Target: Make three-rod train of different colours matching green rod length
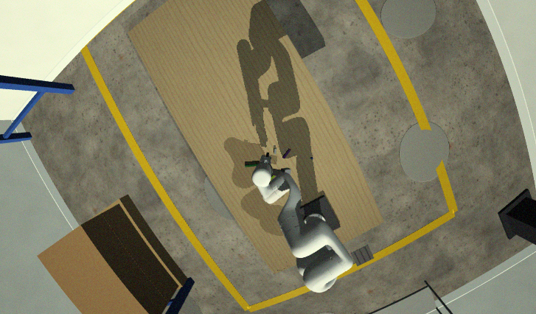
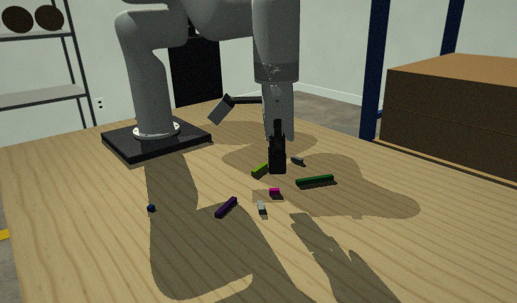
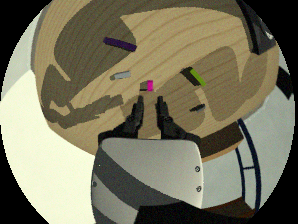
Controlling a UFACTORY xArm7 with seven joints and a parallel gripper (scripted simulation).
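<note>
My hand is 70 mm above the magenta rod. Round my hand: lime rod (90 mm behind, 50 mm to the left, 70 mm below); then purple rod (40 mm behind, 100 mm to the right, 70 mm below); then green rod (30 mm ahead, 80 mm to the left, 70 mm below).
</note>
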